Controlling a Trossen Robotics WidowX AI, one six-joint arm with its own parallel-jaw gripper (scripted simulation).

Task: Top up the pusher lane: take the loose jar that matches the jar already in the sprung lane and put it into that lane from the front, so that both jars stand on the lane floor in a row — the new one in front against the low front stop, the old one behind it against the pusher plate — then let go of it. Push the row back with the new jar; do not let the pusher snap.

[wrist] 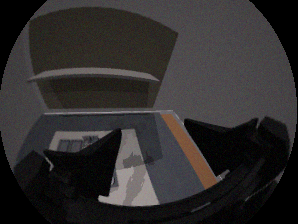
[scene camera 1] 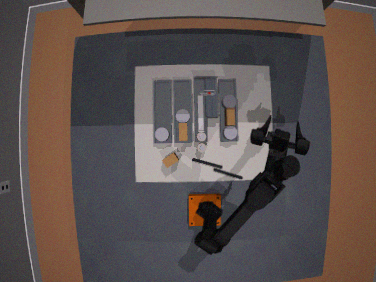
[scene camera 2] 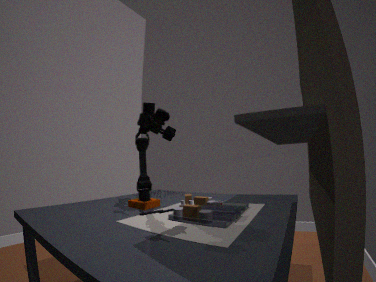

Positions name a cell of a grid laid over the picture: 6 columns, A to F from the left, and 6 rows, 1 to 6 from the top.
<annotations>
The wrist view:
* gripper: D4
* shelf: B2
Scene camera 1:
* gripper: E3
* sprung lane: D3
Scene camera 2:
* shelf: E3
</annotations>
